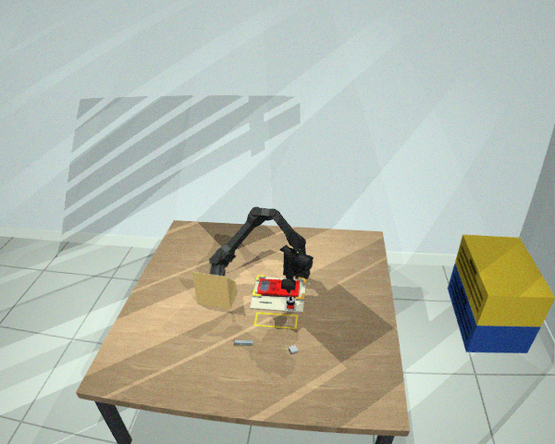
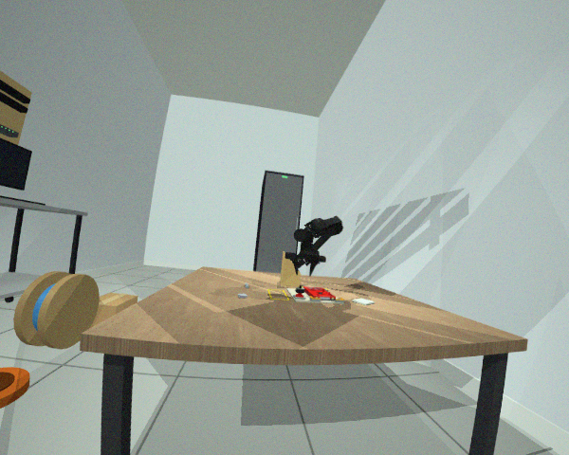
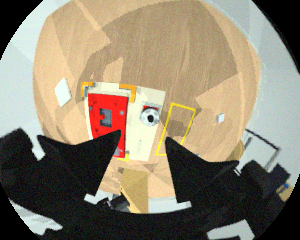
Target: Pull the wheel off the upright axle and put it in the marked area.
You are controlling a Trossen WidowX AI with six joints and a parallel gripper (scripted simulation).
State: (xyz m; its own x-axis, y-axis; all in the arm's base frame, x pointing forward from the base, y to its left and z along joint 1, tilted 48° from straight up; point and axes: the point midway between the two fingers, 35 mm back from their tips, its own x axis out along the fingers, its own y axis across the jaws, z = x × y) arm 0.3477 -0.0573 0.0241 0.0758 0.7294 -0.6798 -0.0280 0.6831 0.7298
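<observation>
Now: the grey wheel 10 mm ahead of my gripper tip, 10 mm to the right of it and 70 mm below it. The rest, counted from my gripper tip: grey block: 50 mm ahead, 270 mm to the right, 100 mm below; white flat piece: 30 mm ahead, 300 mm to the left, 100 mm below; grey bar: 170 mm behind, 260 mm to the right, 100 mm below.
</observation>
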